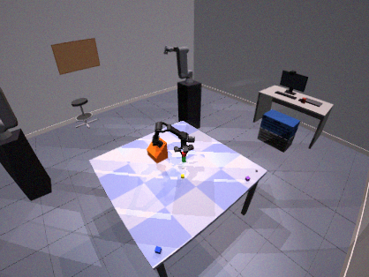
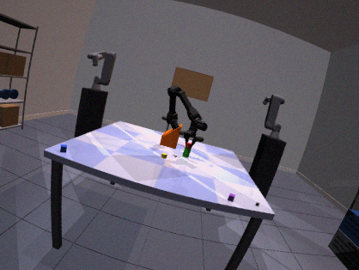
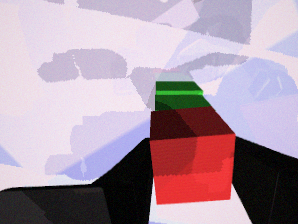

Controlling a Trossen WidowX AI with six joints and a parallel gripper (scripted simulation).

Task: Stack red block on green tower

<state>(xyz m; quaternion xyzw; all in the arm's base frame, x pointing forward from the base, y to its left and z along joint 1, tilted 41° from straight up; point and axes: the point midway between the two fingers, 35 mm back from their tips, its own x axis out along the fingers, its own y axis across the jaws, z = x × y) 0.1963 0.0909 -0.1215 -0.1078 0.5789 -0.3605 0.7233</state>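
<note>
My gripper tip is 10 mm below the red block. From my gripper tip the other things lie so: yellow cube (170 mm ahead, 140 mm to the right, 70 mm below); purple cube (560 mm ahead, 310 mm to the left, 70 mm below); blue cube (650 mm to the right, 630 mm ahead, 60 mm below).
</note>
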